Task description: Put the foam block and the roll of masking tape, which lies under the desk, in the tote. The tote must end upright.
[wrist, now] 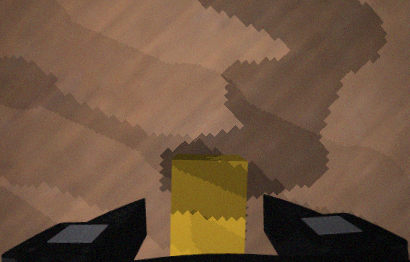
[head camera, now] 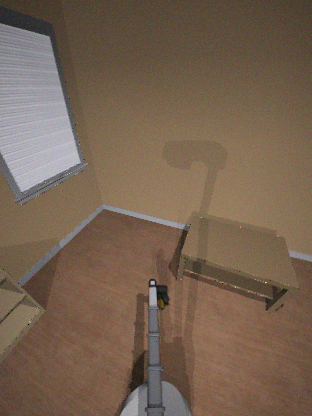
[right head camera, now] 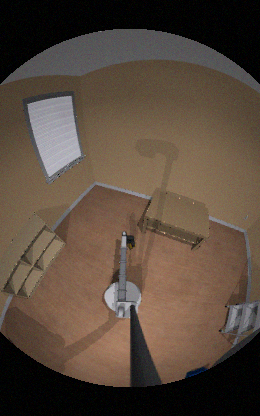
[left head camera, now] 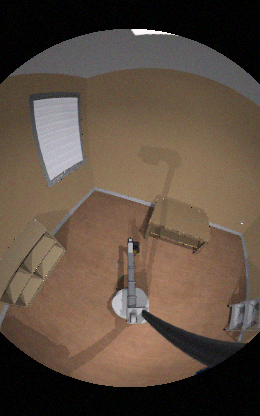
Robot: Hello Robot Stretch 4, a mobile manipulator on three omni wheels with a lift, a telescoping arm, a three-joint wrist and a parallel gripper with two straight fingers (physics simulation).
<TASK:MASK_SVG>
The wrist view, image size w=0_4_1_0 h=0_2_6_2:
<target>my gripper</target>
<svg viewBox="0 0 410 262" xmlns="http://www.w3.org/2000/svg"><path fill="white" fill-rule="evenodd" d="M410 262L408 241L380 226L349 213L321 214L298 204L263 194L264 232L278 255L193 254L134 260L147 236L145 198L116 208L88 222L63 222L56 224L1 255L2 262Z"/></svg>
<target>yellow foam block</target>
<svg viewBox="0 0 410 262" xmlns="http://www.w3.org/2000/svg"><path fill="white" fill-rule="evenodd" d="M176 154L172 159L170 256L224 253L244 254L248 161L239 155Z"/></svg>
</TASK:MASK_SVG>
